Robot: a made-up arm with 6 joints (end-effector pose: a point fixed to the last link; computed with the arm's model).
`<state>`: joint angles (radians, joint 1 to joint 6).
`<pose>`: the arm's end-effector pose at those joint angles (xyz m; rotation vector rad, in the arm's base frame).
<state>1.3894 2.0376 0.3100 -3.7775 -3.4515 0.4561</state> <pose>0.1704 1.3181 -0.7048 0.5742 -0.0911 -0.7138</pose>
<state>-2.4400 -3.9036 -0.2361 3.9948 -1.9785 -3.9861</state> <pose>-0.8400 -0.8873 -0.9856 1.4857 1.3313 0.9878</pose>
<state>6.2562 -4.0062 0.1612 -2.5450 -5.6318 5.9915</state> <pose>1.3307 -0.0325 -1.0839 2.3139 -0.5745 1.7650</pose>
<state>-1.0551 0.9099 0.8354 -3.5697 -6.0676 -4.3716</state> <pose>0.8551 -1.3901 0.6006 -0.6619 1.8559 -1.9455</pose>
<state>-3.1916 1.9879 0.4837 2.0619 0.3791 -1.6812</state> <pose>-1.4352 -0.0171 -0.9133 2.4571 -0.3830 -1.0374</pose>
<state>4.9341 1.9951 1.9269 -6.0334 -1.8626 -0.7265</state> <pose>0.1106 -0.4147 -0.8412 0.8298 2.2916 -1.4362</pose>
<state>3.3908 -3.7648 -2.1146 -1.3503 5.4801 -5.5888</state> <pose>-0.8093 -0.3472 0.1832 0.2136 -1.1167 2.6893</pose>
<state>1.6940 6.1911 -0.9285 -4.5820 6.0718 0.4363</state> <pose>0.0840 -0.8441 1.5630 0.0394 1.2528 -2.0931</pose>
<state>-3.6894 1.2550 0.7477 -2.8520 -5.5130 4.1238</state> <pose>-1.4760 0.8752 0.1620 0.8788 -1.3934 -2.1885</pose>
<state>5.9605 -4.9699 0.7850 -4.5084 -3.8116 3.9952</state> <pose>1.4618 -0.3572 0.0692 -1.0934 0.3325 1.3735</pose>
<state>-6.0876 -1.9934 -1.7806 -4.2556 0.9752 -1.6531</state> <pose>-0.3471 0.0761 -0.8866 -0.1587 2.0408 1.3432</pose>
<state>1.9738 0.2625 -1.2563 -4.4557 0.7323 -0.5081</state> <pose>0.0736 -0.5035 1.5174 -0.3522 -1.7530 2.3209</pose>
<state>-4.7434 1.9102 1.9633 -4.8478 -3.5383 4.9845</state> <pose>-0.0820 0.4523 -0.6428 -0.3798 -0.7040 -0.9902</pose>
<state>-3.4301 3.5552 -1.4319 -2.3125 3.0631 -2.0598</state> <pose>-0.1752 0.0107 -1.0438 1.4240 -0.3128 2.7788</pose>
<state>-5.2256 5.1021 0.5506 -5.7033 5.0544 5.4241</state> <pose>-0.6874 -1.2586 1.1078 1.6066 -0.8843 0.7801</pose>
